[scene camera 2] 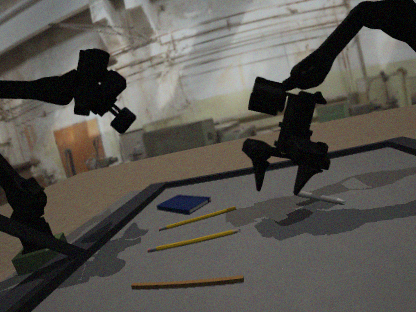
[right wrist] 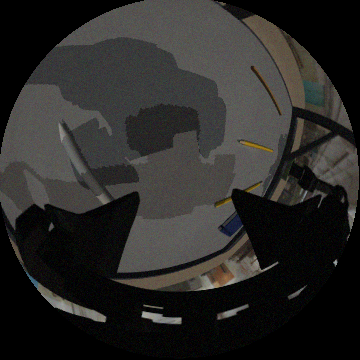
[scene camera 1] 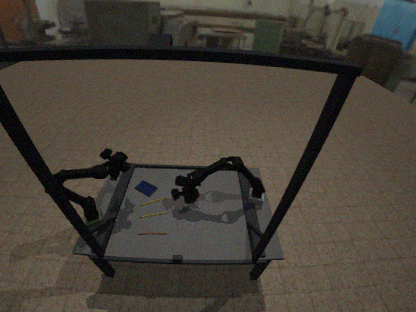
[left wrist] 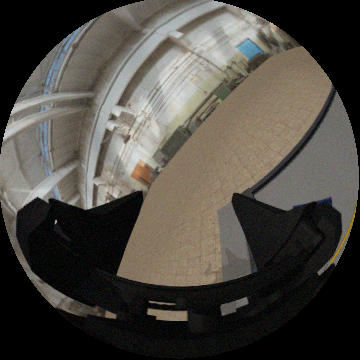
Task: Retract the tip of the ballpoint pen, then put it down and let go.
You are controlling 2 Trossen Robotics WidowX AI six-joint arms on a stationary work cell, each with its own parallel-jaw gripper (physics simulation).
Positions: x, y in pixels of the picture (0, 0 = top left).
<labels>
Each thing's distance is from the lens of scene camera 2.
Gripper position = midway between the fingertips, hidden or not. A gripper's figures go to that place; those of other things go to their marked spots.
my left gripper (scene camera 2: 113, 108): 76 cm
my right gripper (scene camera 2: 277, 192): 54 cm
dark frame (scene camera 2: 41, 283): 52 cm
</labels>
